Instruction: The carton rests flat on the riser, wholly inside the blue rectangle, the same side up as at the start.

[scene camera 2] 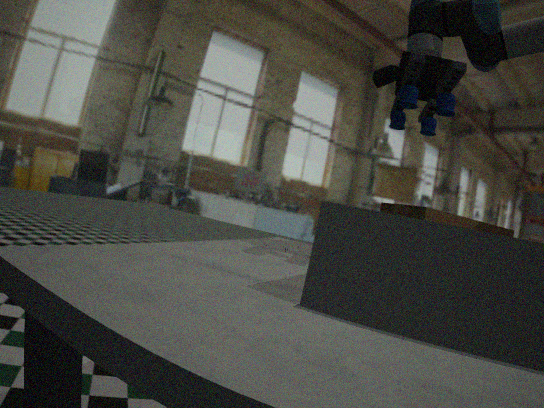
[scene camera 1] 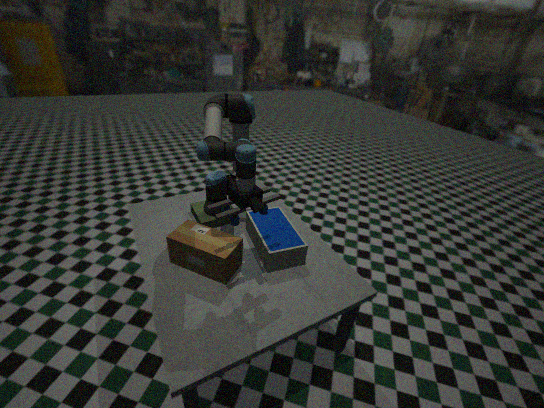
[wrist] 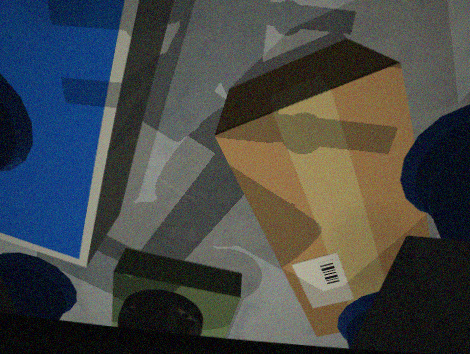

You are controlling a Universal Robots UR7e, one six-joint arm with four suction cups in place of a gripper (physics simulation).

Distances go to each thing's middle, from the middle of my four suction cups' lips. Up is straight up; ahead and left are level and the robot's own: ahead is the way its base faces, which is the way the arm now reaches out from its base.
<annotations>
I see my suction cup 130 mm past the brown carton [scene camera 1: 212, 253], 120 mm to the left of it and 250 mm above it.
</annotations>
